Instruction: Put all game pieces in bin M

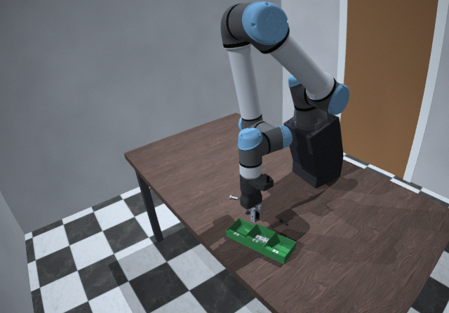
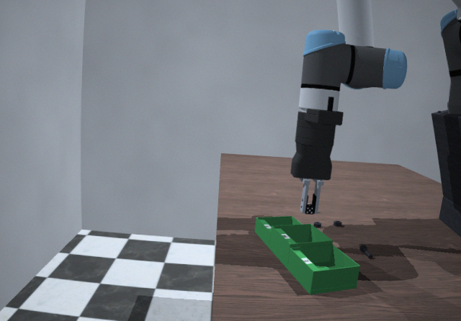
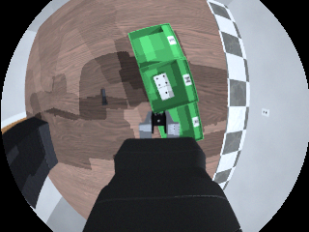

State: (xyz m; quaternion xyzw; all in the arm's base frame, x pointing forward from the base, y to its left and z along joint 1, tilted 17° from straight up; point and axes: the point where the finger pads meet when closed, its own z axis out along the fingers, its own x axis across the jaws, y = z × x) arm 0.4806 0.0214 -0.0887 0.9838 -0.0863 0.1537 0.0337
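The green bin is 30 mm ahead of my hand, 50 mm to the left of it and 70 mm below it. Round my hand: black die: 10 mm below; black bolt: 110 mm behind, 50 mm to the left, 80 mm below; white domino: 20 mm ahead, 50 mm to the left, 80 mm below.
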